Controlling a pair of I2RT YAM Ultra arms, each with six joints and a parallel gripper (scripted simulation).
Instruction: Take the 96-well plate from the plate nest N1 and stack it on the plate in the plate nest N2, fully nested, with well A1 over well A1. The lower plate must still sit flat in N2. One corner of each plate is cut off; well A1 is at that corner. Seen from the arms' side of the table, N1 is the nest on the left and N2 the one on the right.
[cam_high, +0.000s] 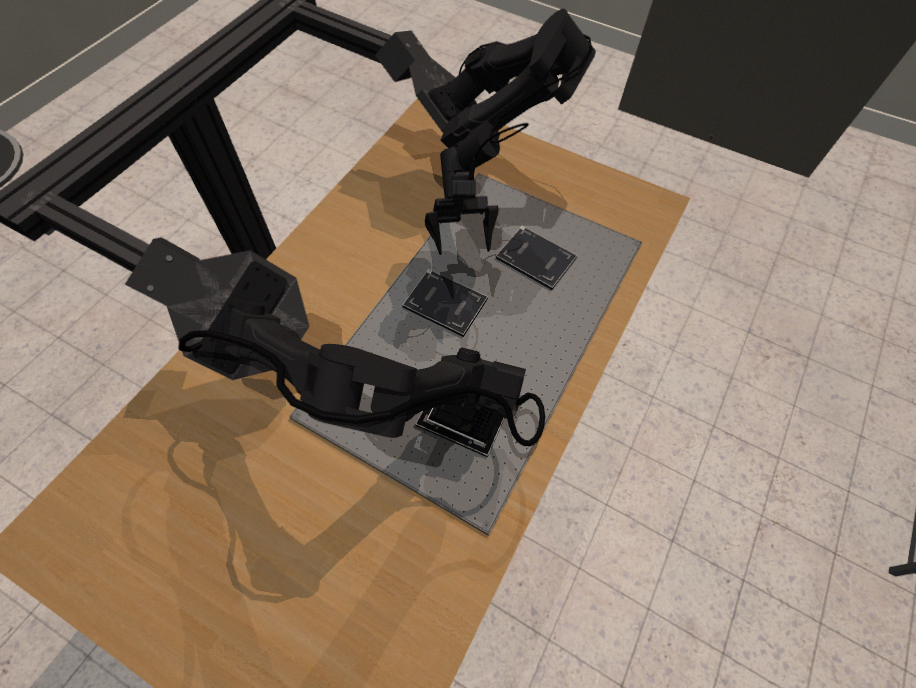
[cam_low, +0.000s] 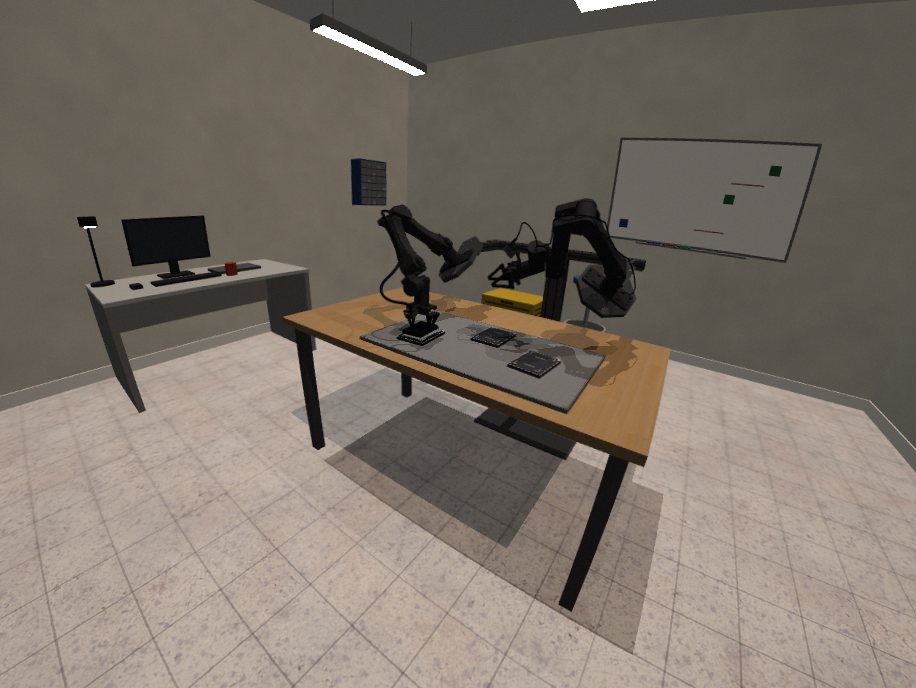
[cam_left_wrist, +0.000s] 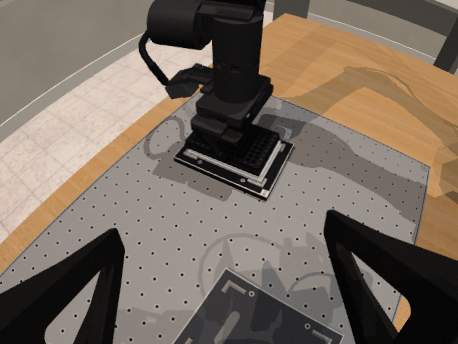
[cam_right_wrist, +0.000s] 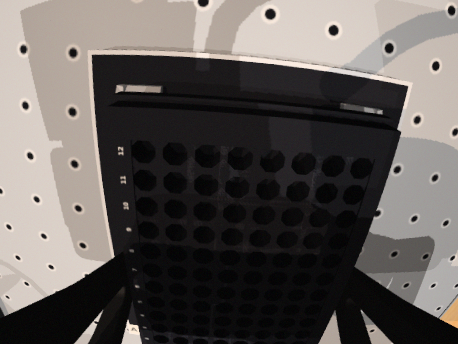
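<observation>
My right hand is 20 mm above the white 96-well plate. Also, from my right hand: black 96-well plate right at my right hand.
</observation>
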